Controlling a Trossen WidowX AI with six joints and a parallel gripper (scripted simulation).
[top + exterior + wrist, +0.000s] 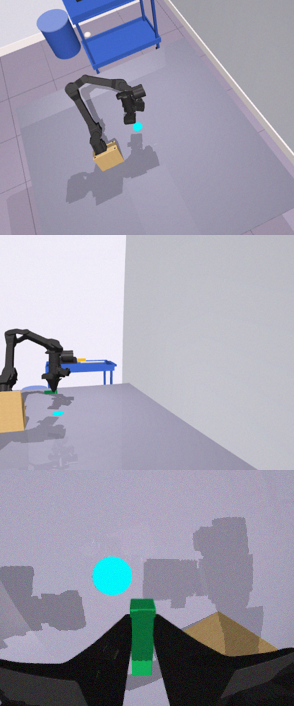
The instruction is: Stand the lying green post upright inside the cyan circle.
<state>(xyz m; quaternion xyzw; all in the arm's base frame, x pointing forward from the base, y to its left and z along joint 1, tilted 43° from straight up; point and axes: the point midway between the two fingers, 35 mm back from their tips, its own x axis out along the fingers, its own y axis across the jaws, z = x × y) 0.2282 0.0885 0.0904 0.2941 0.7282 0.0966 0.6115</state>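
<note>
Now: gripper tip 1 cm short of the cyan circle, 2 cm to the right of it and 13 cm above it. Round my gripper tip: green post: 2 cm behind, 1 cm to the left.
</note>
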